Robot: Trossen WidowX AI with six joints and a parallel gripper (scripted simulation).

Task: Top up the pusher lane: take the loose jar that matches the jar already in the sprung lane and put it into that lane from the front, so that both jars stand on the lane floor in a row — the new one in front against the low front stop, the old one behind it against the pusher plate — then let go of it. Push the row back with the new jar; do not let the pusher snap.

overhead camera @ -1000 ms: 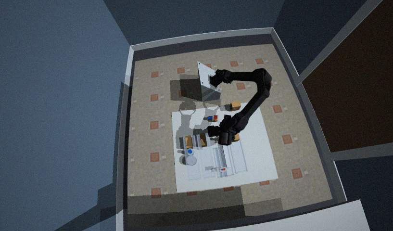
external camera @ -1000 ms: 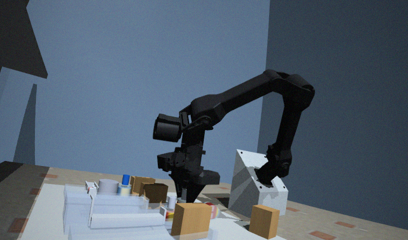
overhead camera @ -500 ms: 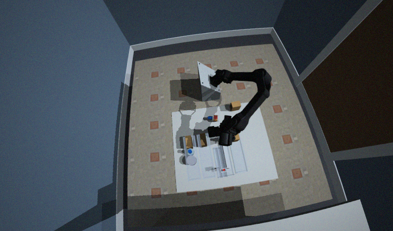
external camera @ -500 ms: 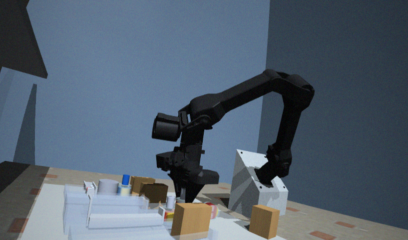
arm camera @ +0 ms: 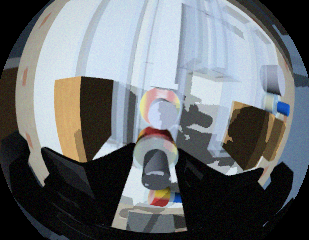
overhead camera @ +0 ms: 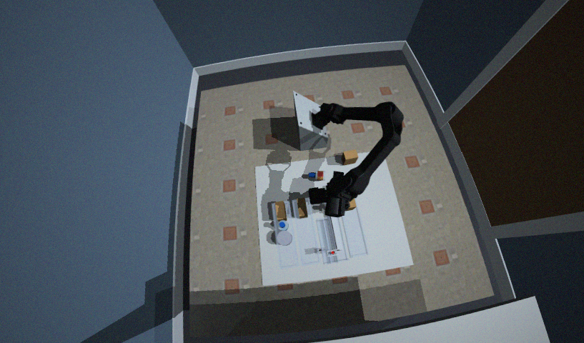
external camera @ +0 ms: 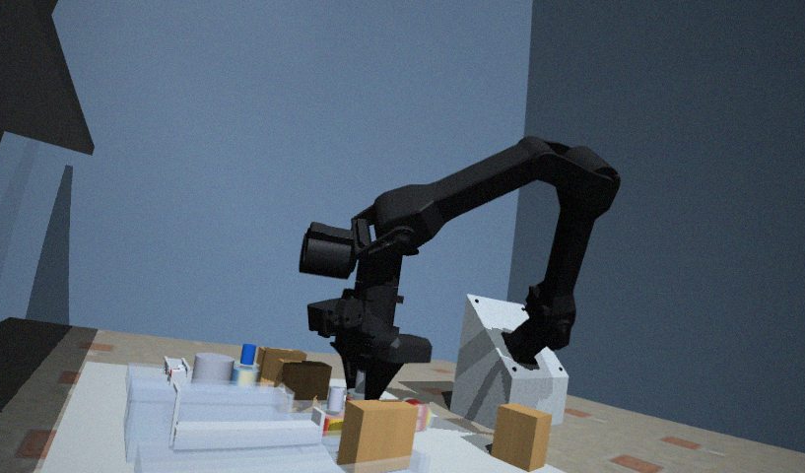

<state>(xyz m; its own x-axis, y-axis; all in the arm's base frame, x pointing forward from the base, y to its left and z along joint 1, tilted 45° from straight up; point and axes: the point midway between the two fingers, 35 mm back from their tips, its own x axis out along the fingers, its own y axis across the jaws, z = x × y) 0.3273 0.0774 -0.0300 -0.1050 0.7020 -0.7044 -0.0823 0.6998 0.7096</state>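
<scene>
Now: gripper tip 15 cm short of the lane, 1 cm to the left of it and 3 cm above it. From my gripper tip the other things lie so: grey cylinder (16 cm ahead, 20 cm to the right, 2 cm below).
</scene>
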